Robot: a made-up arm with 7 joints. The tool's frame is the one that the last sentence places.
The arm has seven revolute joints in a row. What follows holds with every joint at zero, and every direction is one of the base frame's. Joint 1 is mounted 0.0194 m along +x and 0.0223 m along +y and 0.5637 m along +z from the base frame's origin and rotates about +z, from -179.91 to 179.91 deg. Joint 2 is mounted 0.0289 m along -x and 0.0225 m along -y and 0.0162 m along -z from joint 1 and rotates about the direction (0, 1, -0.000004), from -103.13 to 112.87 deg. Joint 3 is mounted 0.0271 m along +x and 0.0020 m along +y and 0.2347 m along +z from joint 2 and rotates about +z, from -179.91 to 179.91 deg. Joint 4 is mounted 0.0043 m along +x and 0.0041 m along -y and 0.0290 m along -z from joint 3 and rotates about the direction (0, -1, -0.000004), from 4.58 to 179.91 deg. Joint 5 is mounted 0.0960 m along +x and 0.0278 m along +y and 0.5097 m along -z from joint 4 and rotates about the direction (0, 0.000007, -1), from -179.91 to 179.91 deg. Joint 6 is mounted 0.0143 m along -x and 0.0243 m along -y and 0.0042 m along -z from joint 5 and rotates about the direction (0, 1, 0.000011), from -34.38 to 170.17 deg. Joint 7 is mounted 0.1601 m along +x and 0.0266 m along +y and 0.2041 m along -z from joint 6 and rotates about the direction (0, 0.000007, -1), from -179.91 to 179.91 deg. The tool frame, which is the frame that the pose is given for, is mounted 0.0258 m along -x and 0.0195 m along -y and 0.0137 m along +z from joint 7; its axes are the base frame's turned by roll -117.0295, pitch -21.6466 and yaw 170.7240 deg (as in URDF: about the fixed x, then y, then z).
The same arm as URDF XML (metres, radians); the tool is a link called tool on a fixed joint. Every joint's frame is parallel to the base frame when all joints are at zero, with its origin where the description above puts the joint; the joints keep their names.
<robot name="arm">
  <link name="base"/>
  <link name="link1"/>
  <link name="link2"/>
  <link name="link3"/>
  <link name="link4"/>
  <link name="link5"/>
  <link name="link6"/>
  <link name="link7"/>
  <link name="tool"/>
  <joint name="joint 1" type="revolute">
    <parent link="base"/>
    <child link="link1"/>
    <origin xyz="0.0194 0.0223 0.5637" rpy="0.0000 0.0000 0.0000"/>
    <axis xyz="0 0 1"/>
    <limit lower="-3.1400" upper="3.1400"/>
  </joint>
  <joint name="joint 2" type="revolute">
    <parent link="link1"/>
    <child link="link2"/>
    <origin xyz="-0.0289 -0.0225 -0.0162" rpy="0.0000 0.0000 0.0000"/>
    <axis xyz="0 1 0"/>
    <limit lower="-1.8000" upper="1.9700"/>
  </joint>
  <joint name="joint 3" type="revolute">
    <parent link="link2"/>
    <child link="link3"/>
    <origin xyz="0.0271 0.0020 0.2347" rpy="0.0000 0.0000 0.0000"/>
    <axis xyz="0 0 1"/>
    <limit lower="-3.1400" upper="3.1400"/>
  </joint>
  <joint name="joint 4" type="revolute">
    <parent link="link3"/>
    <child link="link4"/>
    <origin xyz="0.0043 -0.0041 -0.0290" rpy="0.0000 0.0000 0.0000"/>
    <axis xyz="0 -1 0"/>
    <limit lower="0.0799" upper="3.1400"/>
  </joint>
  <joint name="joint 5" type="revolute">
    <parent link="link4"/>
    <child link="link5"/>
    <origin xyz="0.0960 0.0278 -0.5097" rpy="0.0000 0.0000 0.0000"/>
    <axis xyz="0 0 -1"/>
    <limit lower="-3.1400" upper="3.1400"/>
  </joint>
  <joint name="joint 6" type="revolute">
    <parent link="link5"/>
    <child link="link6"/>
    <origin xyz="-0.0143 -0.0243 -0.0042" rpy="0.0000 0.0000 0.0000"/>
    <axis xyz="0 1 0"/>
    <limit lower="-0.6000" upper="2.9700"/>
  </joint>
  <joint name="joint 7" type="revolute">
    <parent link="link6"/>
    <child link="link7"/>
    <origin xyz="0.1601 0.0266 -0.2041" rpy="0.0000 0.0000 0.0000"/>
    <axis xyz="0 0 -1"/>
    <limit lower="-3.1400" upper="3.1400"/>
  </joint>
  <joint name="tool_fixed" type="fixed">
    <parent link="link7"/>
    <child link="tool"/>
    <origin xyz="-0.0258 -0.0195 0.0137" rpy="-2.0426 -0.3778 2.9797"/>
  </joint>
</robot>

